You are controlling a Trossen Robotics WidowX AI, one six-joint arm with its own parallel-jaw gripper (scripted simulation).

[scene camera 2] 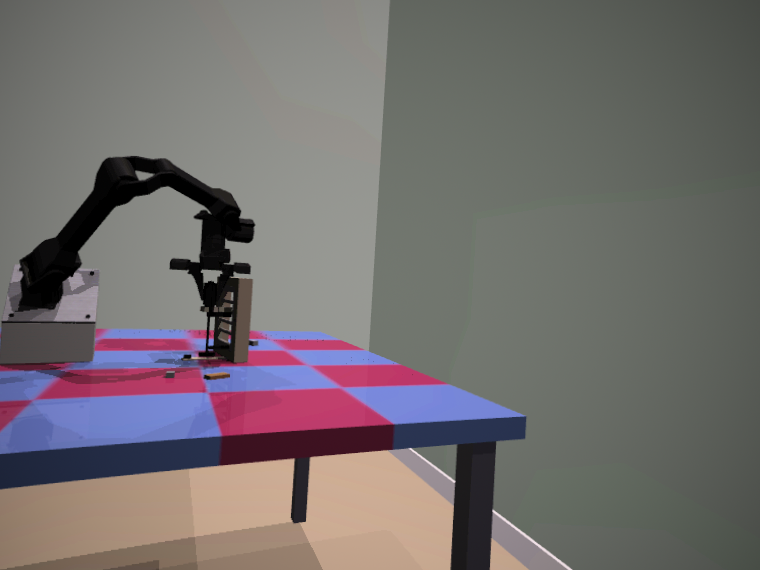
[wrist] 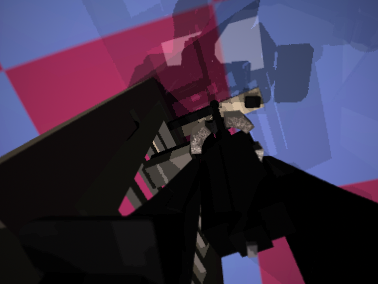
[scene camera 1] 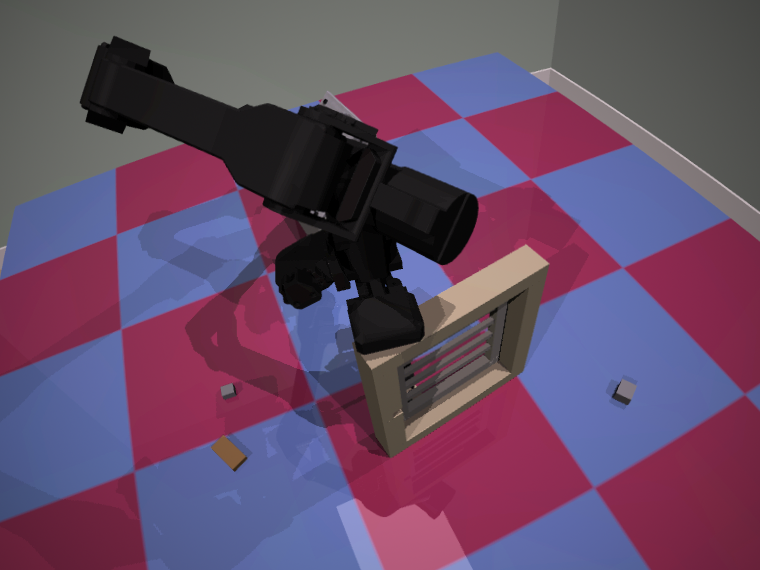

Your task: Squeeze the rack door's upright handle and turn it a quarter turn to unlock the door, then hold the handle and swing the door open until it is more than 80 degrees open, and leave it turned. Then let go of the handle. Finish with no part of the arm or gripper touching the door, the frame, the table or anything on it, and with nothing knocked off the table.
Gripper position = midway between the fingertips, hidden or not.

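Note:
The gripper (scene camera 1: 378, 317) (scene camera 2: 209, 300) (wrist: 230, 165) appears in scene camera 1, in scene camera 2 and in the wrist view.

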